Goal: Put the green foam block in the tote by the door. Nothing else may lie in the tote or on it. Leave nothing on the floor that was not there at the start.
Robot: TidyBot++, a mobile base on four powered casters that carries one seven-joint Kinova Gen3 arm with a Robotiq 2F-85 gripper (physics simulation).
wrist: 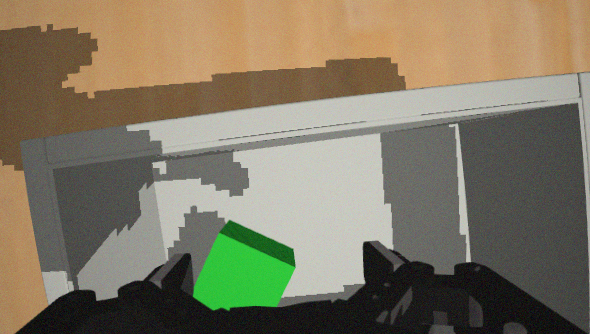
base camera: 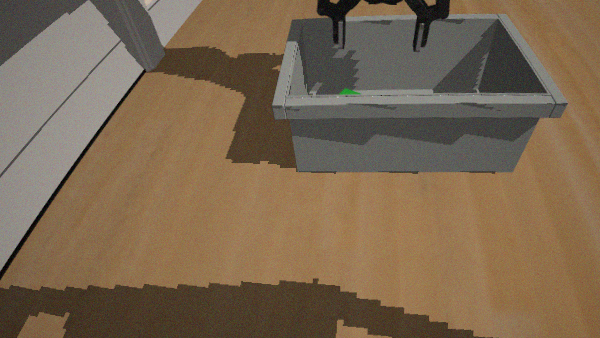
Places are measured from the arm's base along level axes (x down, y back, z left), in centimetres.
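Pixels of known places: gripper, fingertip midpoint: [wrist: 279, 266] [base camera: 378, 47].
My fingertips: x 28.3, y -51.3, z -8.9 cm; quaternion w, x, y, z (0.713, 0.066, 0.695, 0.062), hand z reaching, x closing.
Behind a point stands the place of what it marks.
The green foam block [base camera: 349, 92] @(x 34.8, y -51.3, z -5.2 cm) [wrist: 242, 270] @(x 34.9, y -49.3, z -5.7 cm) lies inside the grey tote [base camera: 420, 110] @(x 28.6, y -38.9, z -11.0 cm) [wrist: 350, 112] @(x 27.6, y -57.9, z -13.9 cm), towards its left side. In the base camera view a small corner of the block shows above the near rim; in the wrist view its near part is hidden behind the gripper. My gripper [base camera: 380, 44] @(x 28.2, y -51.3, z -8.9 cm) [wrist: 279, 266] @(x 28.2, y -51.3, z -8.9 cm) is open, its fingers wide apart and empty, above the tote's inside. In the wrist view the block shows between and below the fingertips, nearer the left finger. Part of the tote's inside is hidden by the near rim and the gripper.
A white panelled surface [base camera: 55, 120] @(x 31.8, y -47.9, z 36.1 cm) runs along the left in the base camera view, with a grey post [base camera: 132, 32] @(x 31.2, y -71.3, z 32.0 cm) at its far end. The tote stands on the wooden floor [base camera: 250, 225] @(x 39.7, y -33.9, z 8.2 cm) [wrist: 250, 35] @(x 39.6, y -67.2, z -10.0 cm), to the right of the post. Dark shadows fall on the floor.
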